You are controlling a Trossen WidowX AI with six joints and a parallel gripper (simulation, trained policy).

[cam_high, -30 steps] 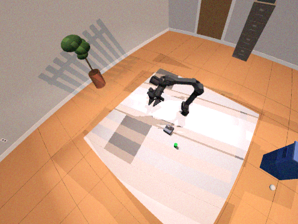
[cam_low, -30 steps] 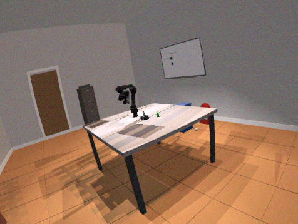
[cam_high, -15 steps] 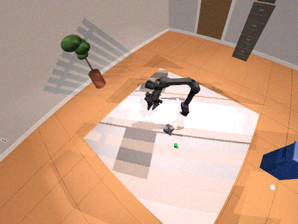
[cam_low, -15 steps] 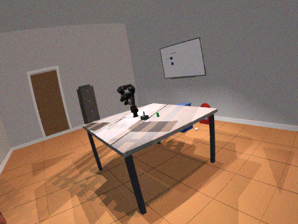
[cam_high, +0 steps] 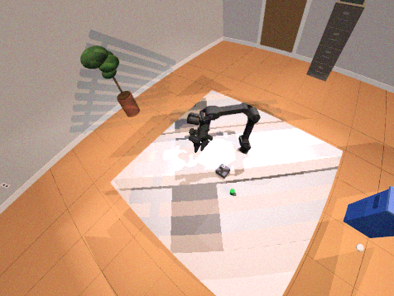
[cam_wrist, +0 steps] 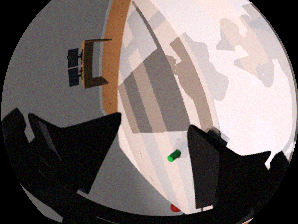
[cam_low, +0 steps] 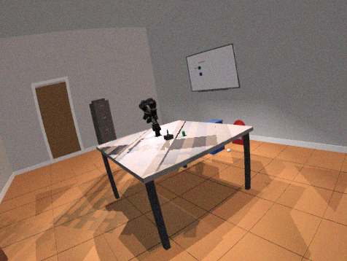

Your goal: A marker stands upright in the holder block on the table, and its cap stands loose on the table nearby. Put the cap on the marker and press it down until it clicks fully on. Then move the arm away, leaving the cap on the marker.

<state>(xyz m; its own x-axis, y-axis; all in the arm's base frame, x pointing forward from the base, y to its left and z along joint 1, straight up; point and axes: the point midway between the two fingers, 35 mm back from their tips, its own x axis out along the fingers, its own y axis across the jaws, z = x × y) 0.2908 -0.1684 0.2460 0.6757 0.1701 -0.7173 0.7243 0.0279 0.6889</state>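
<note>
Right now the green cap is 27 cm to the left of my gripper tip, 20 cm below it and 2 cm ahead of it. Round my gripper tip: grey holder block (20 cm below, 14 cm to the left, 6 cm behind).
</note>
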